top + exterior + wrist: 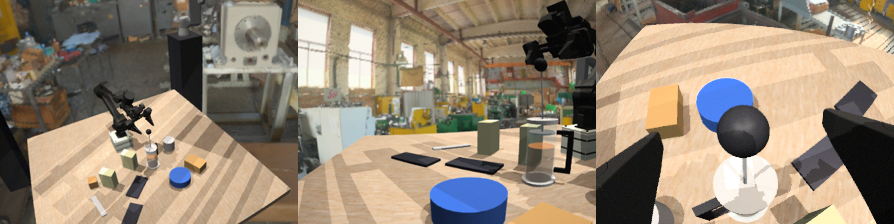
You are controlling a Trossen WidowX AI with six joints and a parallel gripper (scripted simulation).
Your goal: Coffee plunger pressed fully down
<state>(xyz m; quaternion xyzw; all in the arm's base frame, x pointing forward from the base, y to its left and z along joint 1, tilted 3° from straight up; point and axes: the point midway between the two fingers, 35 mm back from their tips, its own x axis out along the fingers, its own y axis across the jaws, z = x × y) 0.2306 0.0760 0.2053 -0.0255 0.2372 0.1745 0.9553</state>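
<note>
The coffee press is 1 cm behind my gripper tip, 1 cm to the left of it and 14 cm below it. From my gripper tip the other things lie so: orange box: 15 cm ahead, 21 cm to the left, 24 cm below; grey cylinder: 8 cm behind, 15 cm to the left, 23 cm below; blue disc: 19 cm ahead, 8 cm to the left, 25 cm below.
</note>
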